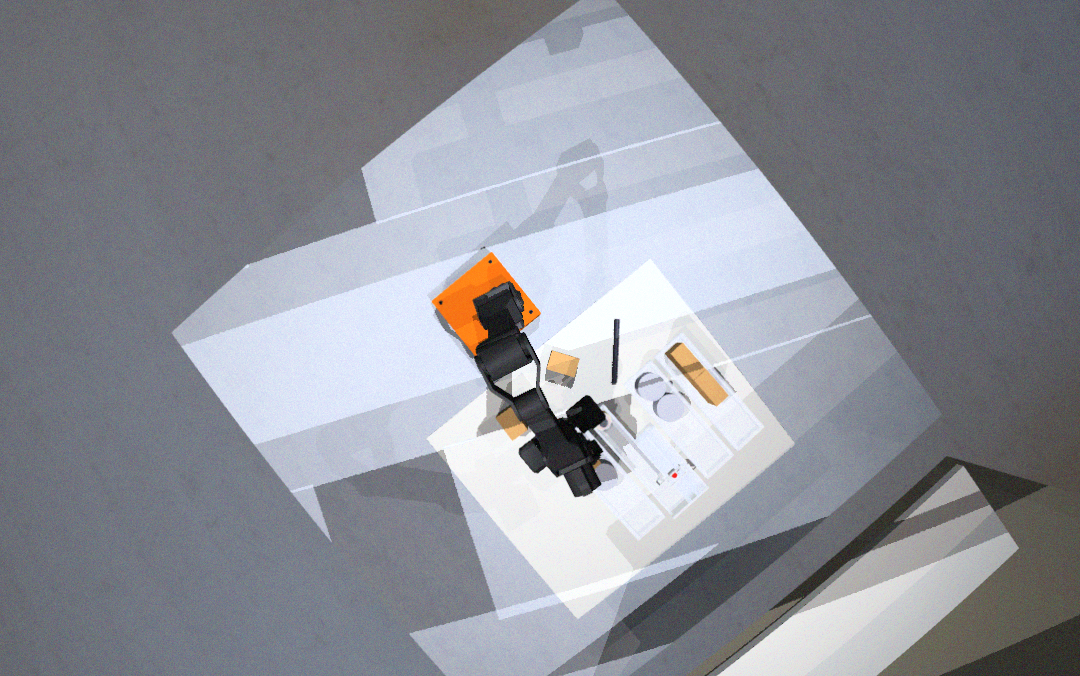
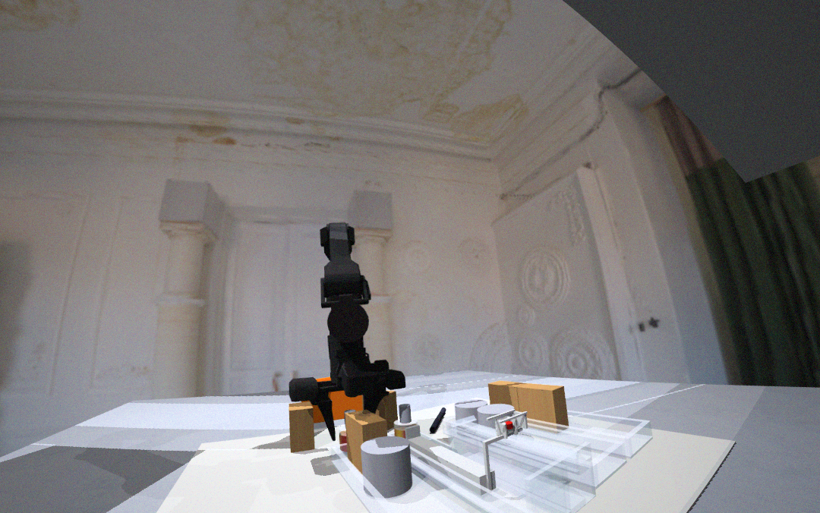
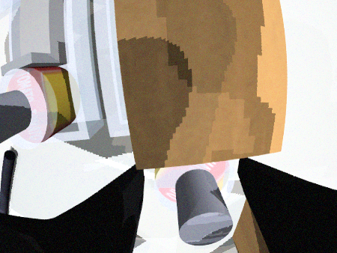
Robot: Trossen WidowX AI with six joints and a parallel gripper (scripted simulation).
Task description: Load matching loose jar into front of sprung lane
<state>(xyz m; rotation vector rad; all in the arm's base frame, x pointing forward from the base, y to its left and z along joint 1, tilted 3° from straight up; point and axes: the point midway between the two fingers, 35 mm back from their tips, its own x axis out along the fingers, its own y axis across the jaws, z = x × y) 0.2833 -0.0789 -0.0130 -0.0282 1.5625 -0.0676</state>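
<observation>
My gripper tip is 50 mm past the dark stick, 200 mm to the right of it and 20 mm above it. Round my gripper tip: red mark (230 mm ahead, 120 mm to the left, 50 mm above).
</observation>
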